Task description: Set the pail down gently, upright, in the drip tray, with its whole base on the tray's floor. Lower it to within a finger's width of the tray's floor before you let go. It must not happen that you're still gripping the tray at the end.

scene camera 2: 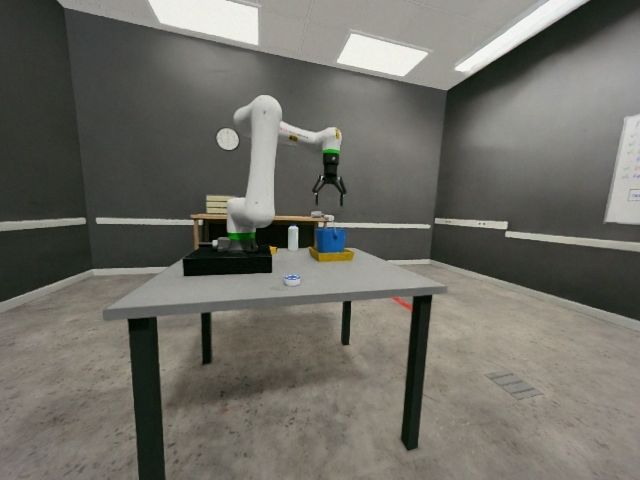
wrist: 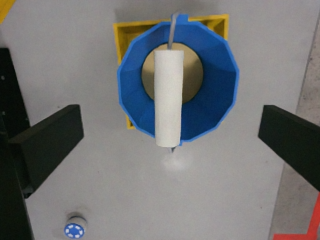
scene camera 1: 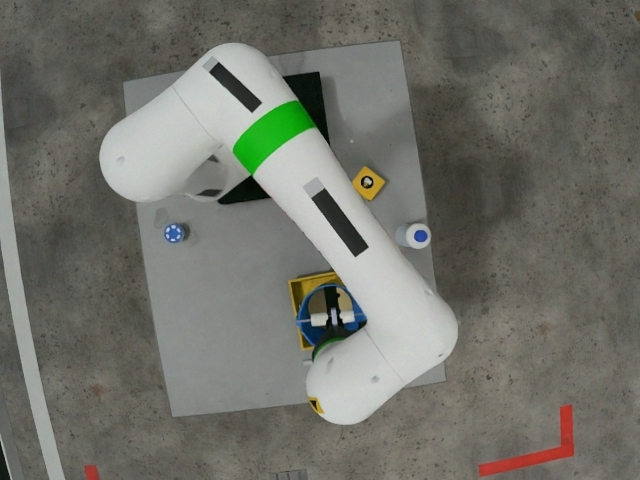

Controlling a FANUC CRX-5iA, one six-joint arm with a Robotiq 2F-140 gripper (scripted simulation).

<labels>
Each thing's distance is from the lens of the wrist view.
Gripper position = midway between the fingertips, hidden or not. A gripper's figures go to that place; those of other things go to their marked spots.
gripper (wrist: pixel 170 121): 15 cm
yellow drip tray (wrist: pixel 124 33): 44 cm
</labels>
